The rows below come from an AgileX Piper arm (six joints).
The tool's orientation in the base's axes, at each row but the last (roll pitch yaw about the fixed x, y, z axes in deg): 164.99, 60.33, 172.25; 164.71, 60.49, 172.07; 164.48, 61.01, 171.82; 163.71, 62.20, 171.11
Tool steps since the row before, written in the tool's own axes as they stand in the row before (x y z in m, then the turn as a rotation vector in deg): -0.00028, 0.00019, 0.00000, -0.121, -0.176, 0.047; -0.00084, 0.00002, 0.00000, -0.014, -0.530, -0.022; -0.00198, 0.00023, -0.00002, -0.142, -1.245, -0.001; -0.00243, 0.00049, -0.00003, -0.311, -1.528, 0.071
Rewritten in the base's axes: 0.00012, 0.00017, 0.00027, 0.116, -0.175, 0.060; 0.00041, -0.00004, 0.00073, 0.038, -0.527, -0.046; 0.00091, 0.00009, 0.00177, 0.185, -1.239, -0.037; 0.00105, 0.00030, 0.00223, 0.354, -1.520, 0.043
